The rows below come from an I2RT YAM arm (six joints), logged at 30 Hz.
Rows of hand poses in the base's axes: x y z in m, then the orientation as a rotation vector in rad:
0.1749, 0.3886, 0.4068, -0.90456, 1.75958, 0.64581
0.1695, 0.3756, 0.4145, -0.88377, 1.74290, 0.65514
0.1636, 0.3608, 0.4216, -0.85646, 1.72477, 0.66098
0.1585, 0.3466, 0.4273, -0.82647, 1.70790, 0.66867
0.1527, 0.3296, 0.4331, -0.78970, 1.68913, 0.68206
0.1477, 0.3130, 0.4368, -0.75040, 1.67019, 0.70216
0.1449, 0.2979, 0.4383, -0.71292, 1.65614, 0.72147
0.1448, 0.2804, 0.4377, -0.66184, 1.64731, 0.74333
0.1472, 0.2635, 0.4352, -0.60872, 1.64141, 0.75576
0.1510, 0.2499, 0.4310, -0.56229, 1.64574, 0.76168
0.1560, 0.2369, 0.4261, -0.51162, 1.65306, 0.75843
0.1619, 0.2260, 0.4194, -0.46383, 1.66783, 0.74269
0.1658, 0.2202, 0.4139, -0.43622, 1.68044, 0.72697
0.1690, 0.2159, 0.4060, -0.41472, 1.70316, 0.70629
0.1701, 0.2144, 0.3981, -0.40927, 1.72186, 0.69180
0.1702, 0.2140, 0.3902, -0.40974, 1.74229, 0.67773
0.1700, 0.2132, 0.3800, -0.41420, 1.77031, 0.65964
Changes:
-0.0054, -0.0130, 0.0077, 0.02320, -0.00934, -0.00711
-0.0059, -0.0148, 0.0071, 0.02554, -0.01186, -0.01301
-0.0051, -0.0142, 0.0057, 0.02750, -0.00965, -0.01410
-0.0058, -0.0170, 0.0058, 0.03508, -0.00809, -0.01549
-0.0050, -0.0166, 0.0037, 0.04016, -0.00467, -0.01358
-0.0028, -0.0151, 0.0015, 0.03673, -0.00047, -0.01319
-0.0001, -0.0175, -0.0006, 0.04334, 0.00705, -0.02122
0.0024, -0.0169, -0.0025, 0.03817, 0.00672, -0.02792
0.0038, -0.0136, -0.0042, 0.02670, 0.01277, -0.02758
0.0050, -0.0130, -0.0049, 0.02267, 0.01313, -0.03563
0.0059, -0.0109, -0.0067, 0.01110, 0.01537, -0.04092
0.0039, -0.0058, -0.0055, 0.00102, 0.01058, -0.02737
0.0032, -0.0043, -0.0079, -0.00890, 0.01730, -0.02594
0.0011, -0.0015, -0.0079, -0.01231, 0.01324, -0.01159
0.0001, -0.0004, -0.0079, -0.01574, 0.01413, -0.00726
-0.0002, -0.0008, -0.0102, -0.02276, 0.01934, -0.00657

